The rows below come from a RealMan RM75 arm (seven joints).
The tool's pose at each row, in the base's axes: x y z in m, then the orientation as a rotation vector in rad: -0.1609 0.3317 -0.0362 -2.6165 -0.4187 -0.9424; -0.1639 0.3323 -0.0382 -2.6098 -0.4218 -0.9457; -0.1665 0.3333 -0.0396 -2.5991 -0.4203 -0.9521; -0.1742 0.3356 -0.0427 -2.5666 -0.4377 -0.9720; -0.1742 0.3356 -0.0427 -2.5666 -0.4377 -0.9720; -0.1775 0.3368 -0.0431 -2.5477 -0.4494 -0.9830; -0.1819 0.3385 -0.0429 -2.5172 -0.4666 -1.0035; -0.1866 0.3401 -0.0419 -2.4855 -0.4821 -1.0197; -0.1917 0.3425 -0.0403 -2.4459 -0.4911 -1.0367; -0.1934 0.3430 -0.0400 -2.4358 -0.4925 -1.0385
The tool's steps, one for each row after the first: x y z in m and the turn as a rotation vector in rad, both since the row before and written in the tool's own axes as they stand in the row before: -0.0034 -0.0013 0.0000 0.0050 0.0039 -0.0017; -0.0027 -0.0016 0.0000 0.0068 0.0079 0.0015; -0.0073 -0.0044 -0.0012 0.0227 0.0212 -0.0109; 0.0000 0.0000 0.0000 0.0000 0.0000 0.0000; -0.0024 -0.0023 -0.0011 0.0135 0.0118 -0.0075; -0.0027 -0.0034 -0.0019 0.0202 0.0210 -0.0118; -0.0023 -0.0037 -0.0026 0.0224 0.0194 -0.0097; -0.0019 -0.0048 -0.0028 0.0278 0.0243 -0.0044; -0.0008 -0.0013 -0.0009 0.0080 0.0049 0.0002
